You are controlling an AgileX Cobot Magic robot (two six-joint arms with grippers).
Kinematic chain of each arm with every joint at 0, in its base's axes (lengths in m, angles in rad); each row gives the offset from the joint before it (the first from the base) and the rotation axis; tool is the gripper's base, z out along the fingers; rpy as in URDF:
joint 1: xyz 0 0 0.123 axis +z
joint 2: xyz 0 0 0 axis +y
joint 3: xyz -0.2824 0 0.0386 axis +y
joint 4: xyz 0.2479 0 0.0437 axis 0.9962 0 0.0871
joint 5: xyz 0 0 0 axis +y
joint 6: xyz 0.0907 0 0.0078 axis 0.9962 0 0.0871
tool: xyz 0 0 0 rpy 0 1.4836 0
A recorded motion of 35 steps. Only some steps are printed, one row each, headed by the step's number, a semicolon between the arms.
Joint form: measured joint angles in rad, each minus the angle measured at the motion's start. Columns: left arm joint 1, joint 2, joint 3, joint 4, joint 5, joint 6; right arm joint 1, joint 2, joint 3, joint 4, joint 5, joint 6.
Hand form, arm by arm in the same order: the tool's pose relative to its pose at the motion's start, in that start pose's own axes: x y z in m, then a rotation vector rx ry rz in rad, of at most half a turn. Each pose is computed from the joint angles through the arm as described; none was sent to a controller.
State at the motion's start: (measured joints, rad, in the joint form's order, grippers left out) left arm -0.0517 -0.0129 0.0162 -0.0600 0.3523 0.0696; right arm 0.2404 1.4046 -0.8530 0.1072 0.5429 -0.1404
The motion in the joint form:
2: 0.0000 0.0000 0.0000 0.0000 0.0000 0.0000; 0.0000 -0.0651 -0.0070 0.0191 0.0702 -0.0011
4: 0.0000 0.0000 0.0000 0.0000 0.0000 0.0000; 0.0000 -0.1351 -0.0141 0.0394 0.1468 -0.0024
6: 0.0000 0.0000 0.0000 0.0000 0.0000 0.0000; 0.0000 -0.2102 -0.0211 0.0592 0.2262 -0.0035
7: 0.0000 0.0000 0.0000 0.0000 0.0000 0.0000; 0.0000 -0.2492 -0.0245 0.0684 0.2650 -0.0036
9: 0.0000 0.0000 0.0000 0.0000 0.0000 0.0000; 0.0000 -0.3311 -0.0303 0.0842 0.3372 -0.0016
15: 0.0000 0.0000 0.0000 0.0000 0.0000 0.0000; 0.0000 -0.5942 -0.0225 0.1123 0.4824 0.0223
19: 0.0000 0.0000 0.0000 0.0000 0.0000 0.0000; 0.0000 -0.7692 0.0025 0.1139 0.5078 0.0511
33: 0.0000 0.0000 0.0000 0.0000 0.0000 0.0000; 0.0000 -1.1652 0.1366 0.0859 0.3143 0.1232
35: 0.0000 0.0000 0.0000 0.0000 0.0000 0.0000; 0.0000 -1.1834 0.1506 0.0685 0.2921 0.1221
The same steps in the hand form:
2: 0.0000 0.0000 0.0000 0.0000 0.0000 0.0000; 0.0015 0.0028 -0.0201 -0.0171 -0.0039 0.0103
4: 0.0000 0.0000 0.0000 0.0000 0.0000 0.0000; 0.0049 0.0060 -0.0416 -0.0376 -0.0066 0.0188
6: 0.0000 0.0000 0.0000 0.0000 0.0000 0.0000; 0.0103 0.0095 -0.0643 -0.0598 -0.0116 0.0239
7: 0.0000 0.0000 0.0000 0.0000 0.0000 0.0000; 0.0136 0.0114 -0.0760 -0.0708 -0.0164 0.0252
9: 0.0000 0.0000 0.0000 0.0000 0.0000 0.0000; 0.0216 0.0149 -0.0997 -0.0908 -0.0337 0.0262
15: 0.0000 0.0000 0.0000 0.0000 0.0000 0.0000; 0.0577 0.0238 -0.1639 -0.1280 -0.1450 0.0283
19: 0.0000 0.0000 0.0000 0.0000 0.0000 0.0000; 0.0866 0.0274 -0.1954 -0.1318 -0.2670 0.0370
33: 0.0000 0.0000 0.0000 0.0000 0.0000 0.0000; 0.1496 0.0284 -0.2329 -0.1084 -0.7147 0.0793
35: 0.0000 0.0000 0.0000 0.0000 0.0000 0.0000; 0.1521 0.0270 -0.2323 -0.0904 -0.7408 0.0728

